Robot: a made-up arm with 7 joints. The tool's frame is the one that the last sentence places.
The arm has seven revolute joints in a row. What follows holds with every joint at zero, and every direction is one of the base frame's. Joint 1 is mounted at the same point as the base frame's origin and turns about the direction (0.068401, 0.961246, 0.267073). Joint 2 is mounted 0.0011 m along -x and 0.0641 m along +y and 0.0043 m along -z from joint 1 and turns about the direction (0.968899, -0.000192, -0.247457). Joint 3 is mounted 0.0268 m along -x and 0.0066 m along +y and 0.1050 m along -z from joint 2 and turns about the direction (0.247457, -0.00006, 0.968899). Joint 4 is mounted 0.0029 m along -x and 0.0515 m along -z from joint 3 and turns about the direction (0.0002, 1, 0.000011). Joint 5 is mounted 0.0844 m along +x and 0.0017 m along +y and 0.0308 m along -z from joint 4 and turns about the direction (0.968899, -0.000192, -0.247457). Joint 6 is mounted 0.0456 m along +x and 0.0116 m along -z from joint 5 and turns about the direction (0.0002, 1, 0.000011). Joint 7 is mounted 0.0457 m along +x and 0.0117 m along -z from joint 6 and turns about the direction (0.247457, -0.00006, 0.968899). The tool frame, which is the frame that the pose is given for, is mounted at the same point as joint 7; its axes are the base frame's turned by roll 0.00, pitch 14.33 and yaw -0.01 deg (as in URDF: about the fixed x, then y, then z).
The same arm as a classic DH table. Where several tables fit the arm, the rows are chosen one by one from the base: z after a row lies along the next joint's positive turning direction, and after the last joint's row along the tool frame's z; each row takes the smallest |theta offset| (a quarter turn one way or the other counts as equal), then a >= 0, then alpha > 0; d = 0 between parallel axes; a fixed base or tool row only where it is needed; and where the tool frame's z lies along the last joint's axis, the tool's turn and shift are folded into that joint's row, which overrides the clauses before.
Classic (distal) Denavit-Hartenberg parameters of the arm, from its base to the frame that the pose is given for. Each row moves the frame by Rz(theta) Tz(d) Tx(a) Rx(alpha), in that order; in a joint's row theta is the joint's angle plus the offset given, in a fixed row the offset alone. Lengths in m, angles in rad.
base (fixed): a 0; alpha -1.3004; d 0; theta offset -0.071
joint 1: a -0.0219; alpha -1.5708; d 0.0604; theta offset -1.3111
joint 2: a -0.0066; alpha 1.5708; d 0; theta offset 1.2915
joint 3: a 0.0099; alpha -1.5708; d -0.159; theta offset 1.5708
joint 4: a 0.009; alpha 1.5708; d 0.0017; theta offset 1.5708
joint 5: a 0; alpha -1.5708; d 0.1364; theta offset 0
joint 6: a 0.0472; alpha 1.5708; d 0; theta offset -1.5708
joint 7: a 0; alpha 0; d 0; theta offset 0

